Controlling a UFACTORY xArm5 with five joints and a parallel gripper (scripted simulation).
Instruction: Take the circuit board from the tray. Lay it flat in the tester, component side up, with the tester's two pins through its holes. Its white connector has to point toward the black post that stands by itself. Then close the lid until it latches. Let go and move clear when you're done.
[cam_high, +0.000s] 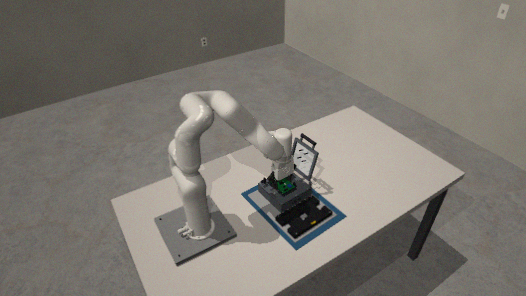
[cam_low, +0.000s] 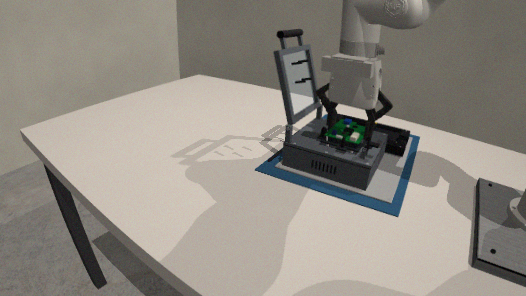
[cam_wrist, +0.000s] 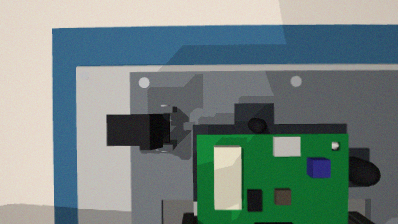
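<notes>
Right now my hand is right at the green circuit board. From my hand the other things lie so: dark nest 2 cm below, 1 cm to the left, 1 cm ahead; then tester lid 13 cm ahead, 10 cm above, 1 cm to the left.
</notes>
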